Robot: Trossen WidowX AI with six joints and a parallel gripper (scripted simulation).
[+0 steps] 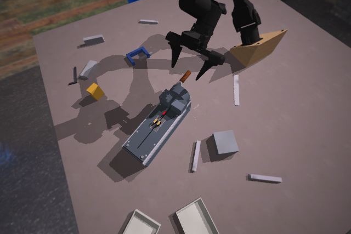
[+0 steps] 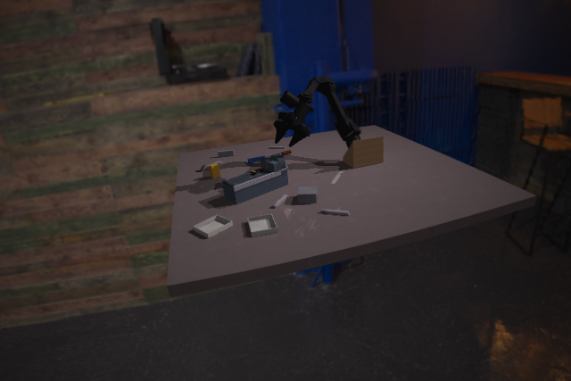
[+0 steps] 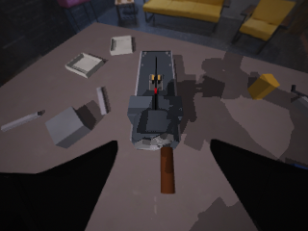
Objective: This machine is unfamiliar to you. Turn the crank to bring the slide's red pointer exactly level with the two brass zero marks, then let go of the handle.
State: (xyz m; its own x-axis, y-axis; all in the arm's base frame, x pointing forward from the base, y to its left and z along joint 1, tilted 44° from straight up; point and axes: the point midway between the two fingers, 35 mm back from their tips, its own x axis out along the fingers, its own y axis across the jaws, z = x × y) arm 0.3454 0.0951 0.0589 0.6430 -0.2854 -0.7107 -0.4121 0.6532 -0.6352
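The brown crank handle is 2 cm behind my gripper tip, 1 cm to the right of it and 4 cm below it. Also, from my gripper tip: grey block: 2 cm behind, 23 cm to the left, 14 cm below; then blue clamp: 5 cm ahead, 29 cm to the right, 15 cm below; then red pointer: 11 cm ahead, 6 cm to the left, 7 cm below.
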